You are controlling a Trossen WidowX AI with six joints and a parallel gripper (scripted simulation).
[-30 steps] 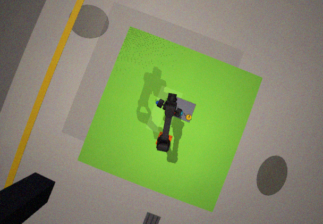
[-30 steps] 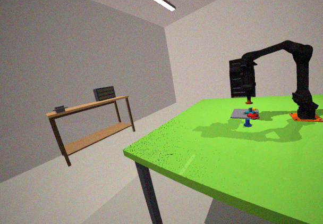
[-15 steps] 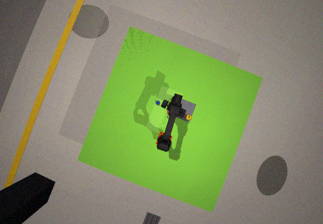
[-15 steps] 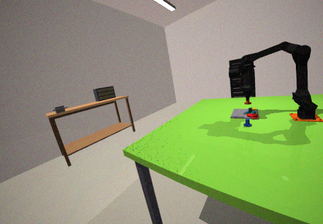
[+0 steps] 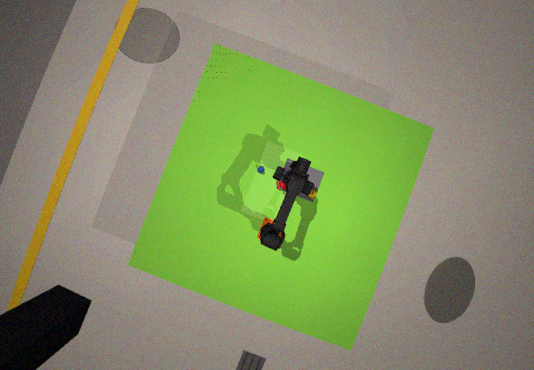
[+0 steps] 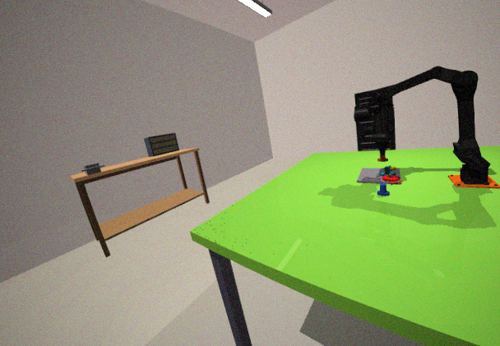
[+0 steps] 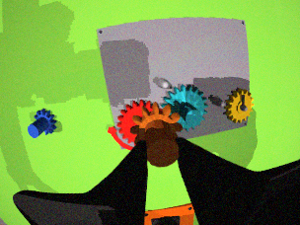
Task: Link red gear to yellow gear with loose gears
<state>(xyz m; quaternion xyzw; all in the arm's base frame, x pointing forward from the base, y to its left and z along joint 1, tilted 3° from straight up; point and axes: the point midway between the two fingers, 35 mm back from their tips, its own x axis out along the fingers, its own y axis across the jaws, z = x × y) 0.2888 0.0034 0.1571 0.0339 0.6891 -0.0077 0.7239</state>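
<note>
Now: the yellow gear 20 mm behind my gripper tip, 140 mm to the right of it and 100 mm below it. The rest, counted from my gripper tip: teal gear 10 mm behind, 50 mm to the right, 90 mm below; then red gear 30 mm behind, 10 mm to the left, 100 mm below; then orange gear 10 mm below.
</note>
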